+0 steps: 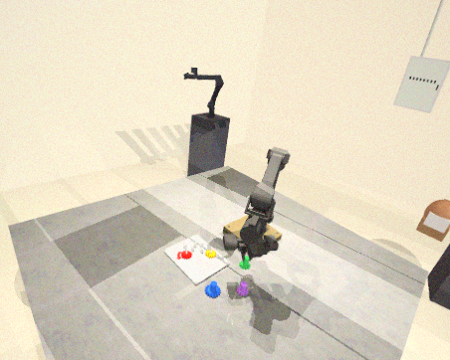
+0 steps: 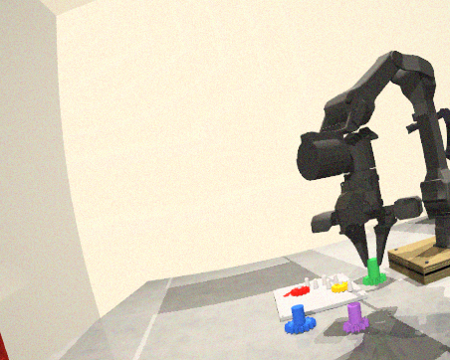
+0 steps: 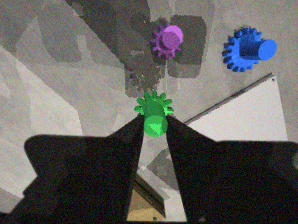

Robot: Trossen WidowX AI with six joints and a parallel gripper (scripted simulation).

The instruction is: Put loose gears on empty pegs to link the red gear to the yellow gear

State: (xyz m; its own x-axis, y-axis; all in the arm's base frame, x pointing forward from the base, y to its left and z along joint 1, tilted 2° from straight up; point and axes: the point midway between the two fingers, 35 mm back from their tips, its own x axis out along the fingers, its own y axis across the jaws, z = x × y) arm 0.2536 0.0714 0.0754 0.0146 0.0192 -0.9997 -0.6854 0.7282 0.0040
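The red gear is 70 mm ahead of my gripper tip, 220 mm to the right of it and 60 mm below it. Also, from my gripper tip: purple gear: 60 mm ahead, 40 mm to the left, 60 mm below; then blue gear: 130 mm ahead, 40 mm to the right, 60 mm below; then green gear: 10 mm below.
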